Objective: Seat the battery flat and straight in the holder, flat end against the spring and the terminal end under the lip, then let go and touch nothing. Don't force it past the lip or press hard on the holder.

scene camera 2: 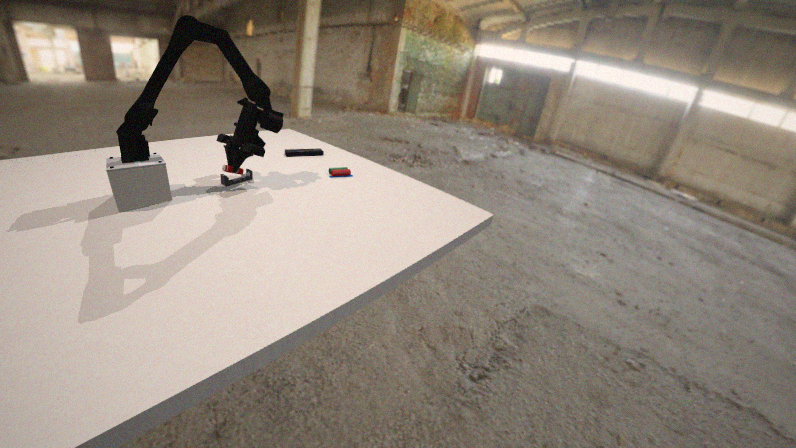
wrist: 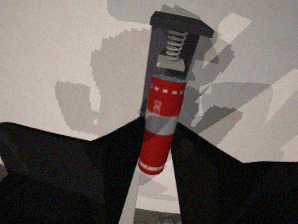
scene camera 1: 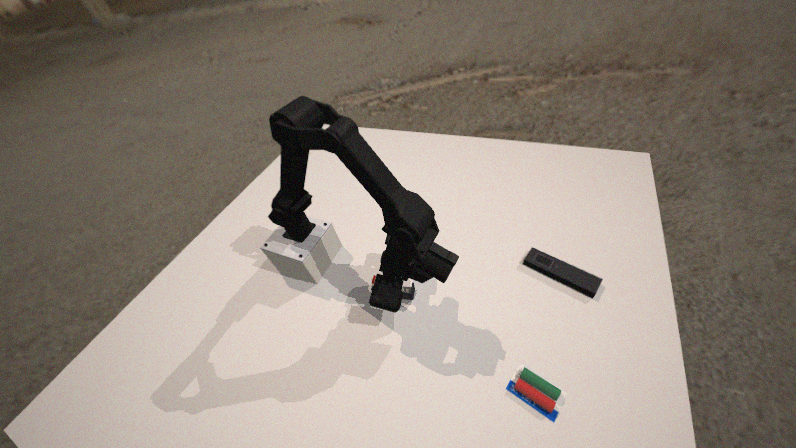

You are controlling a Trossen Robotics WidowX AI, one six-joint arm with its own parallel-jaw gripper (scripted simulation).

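A black flat bar is part of the scene. The gripper carries a grey battery, and both scene camera 2 and the wrist view show the gripper too.
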